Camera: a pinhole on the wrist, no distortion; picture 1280 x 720 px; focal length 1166.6 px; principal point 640.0 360.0 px. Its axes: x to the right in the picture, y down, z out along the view. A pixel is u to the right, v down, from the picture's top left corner.
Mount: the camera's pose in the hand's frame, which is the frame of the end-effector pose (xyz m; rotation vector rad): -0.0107 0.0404 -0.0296 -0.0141 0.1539 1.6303
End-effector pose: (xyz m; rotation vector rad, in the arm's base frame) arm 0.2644 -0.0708 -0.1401 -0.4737 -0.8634 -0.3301
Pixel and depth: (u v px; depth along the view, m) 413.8 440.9 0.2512
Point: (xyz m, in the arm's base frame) 0.1251 0.0631 -0.0219
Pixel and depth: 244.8 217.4 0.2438
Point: 0.1453 0.0278 0.0202
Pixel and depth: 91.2 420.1 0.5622
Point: -0.1542 0.0804 0.2333
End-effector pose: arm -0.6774 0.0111 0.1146 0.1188 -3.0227 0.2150
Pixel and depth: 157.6 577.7 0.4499
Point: -0.6711 -0.1491 -0.3124
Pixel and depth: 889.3 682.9 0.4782
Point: -0.6315 0.1377 -0.3617
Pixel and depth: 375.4 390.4 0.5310
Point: -0.7562 -0.0870 -0.3810
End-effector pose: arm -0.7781 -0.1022 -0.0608 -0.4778 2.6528 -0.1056
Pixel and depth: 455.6 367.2 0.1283
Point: -0.7460 -0.0702 -0.1559
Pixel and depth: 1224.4 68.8 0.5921
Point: -0.8233 0.2232 -0.6515
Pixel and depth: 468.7 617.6 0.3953
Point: -0.5701 -0.0608 -0.3776
